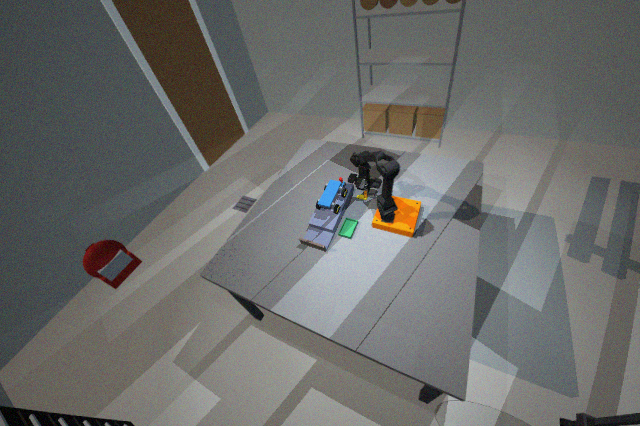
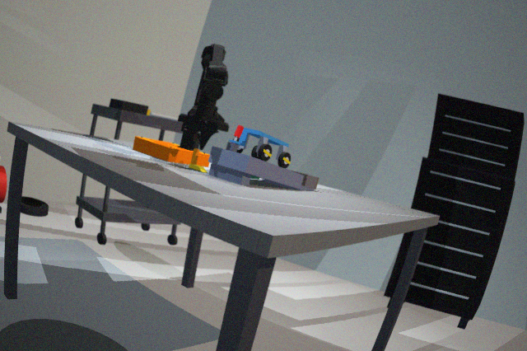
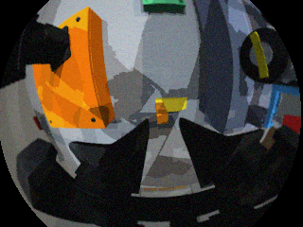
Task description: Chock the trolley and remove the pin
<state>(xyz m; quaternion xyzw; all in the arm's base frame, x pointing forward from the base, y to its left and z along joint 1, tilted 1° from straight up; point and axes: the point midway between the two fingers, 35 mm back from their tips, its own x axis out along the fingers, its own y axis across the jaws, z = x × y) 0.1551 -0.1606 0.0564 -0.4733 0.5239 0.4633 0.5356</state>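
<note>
My gripper tip is 20 mm short of the yellow chock and 50 mm above it. From my gripper tip the other things lie so: red-headed stop pin (130 mm ahead, 10 mm to the left, 60 mm above); grey ramp (170 mm ahead, 130 mm to the left, 20 mm below); blue trolley (170 mm ahead, 120 mm to the left, 40 mm above).
</note>
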